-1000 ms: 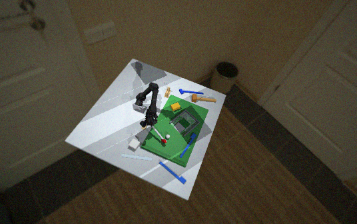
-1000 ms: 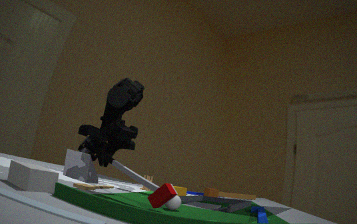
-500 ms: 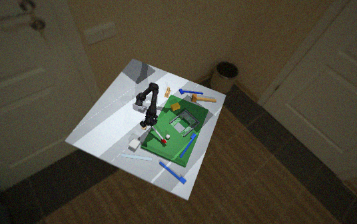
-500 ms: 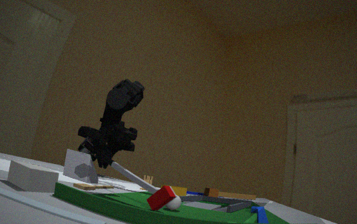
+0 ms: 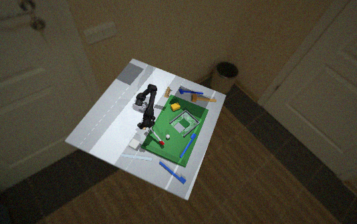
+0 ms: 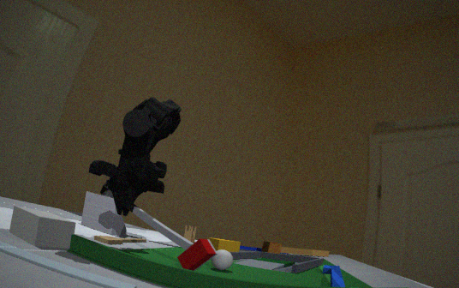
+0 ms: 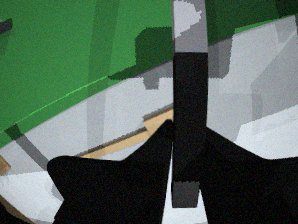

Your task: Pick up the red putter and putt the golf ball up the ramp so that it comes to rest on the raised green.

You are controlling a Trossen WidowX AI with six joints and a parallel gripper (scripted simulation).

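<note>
Now: gripper tip 11 cm short of the red putter and 3 cm to the left of it. The rest, counted from my gripper tip: pale bar: 8 cm ahead, 31 cm to the right, 7 cm below; then white golf ball: 23 cm ahead, 2 cm to the left, 5 cm below; then white block: 1 cm behind, 22 cm to the right, 5 cm below.
</note>
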